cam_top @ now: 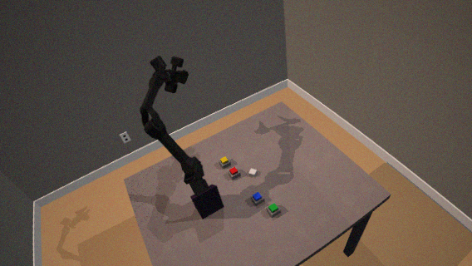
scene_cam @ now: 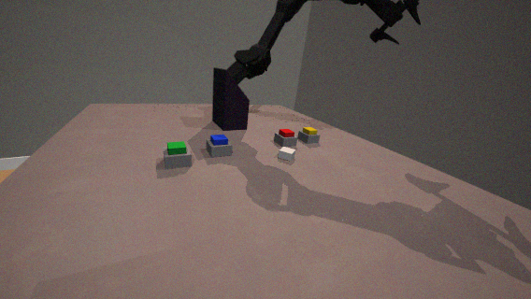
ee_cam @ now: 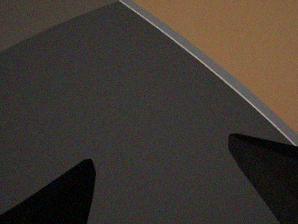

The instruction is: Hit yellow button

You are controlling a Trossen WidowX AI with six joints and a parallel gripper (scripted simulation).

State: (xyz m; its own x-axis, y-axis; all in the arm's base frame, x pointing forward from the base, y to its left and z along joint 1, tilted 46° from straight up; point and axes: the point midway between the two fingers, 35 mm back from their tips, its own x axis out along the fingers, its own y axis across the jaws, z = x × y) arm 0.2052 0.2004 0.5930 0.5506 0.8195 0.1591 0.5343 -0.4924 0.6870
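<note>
My gripper tip is 400 mm to the left of the yellow button, 350 mm above it and 20 mm past it. Round my gripper tip: small white block 550 mm to the right, 380 mm below, 50 mm ahead; blue button 700 mm to the right, 350 mm below, 30 mm behind; red button 500 mm to the right, 350 mm below, 30 mm behind.
</note>
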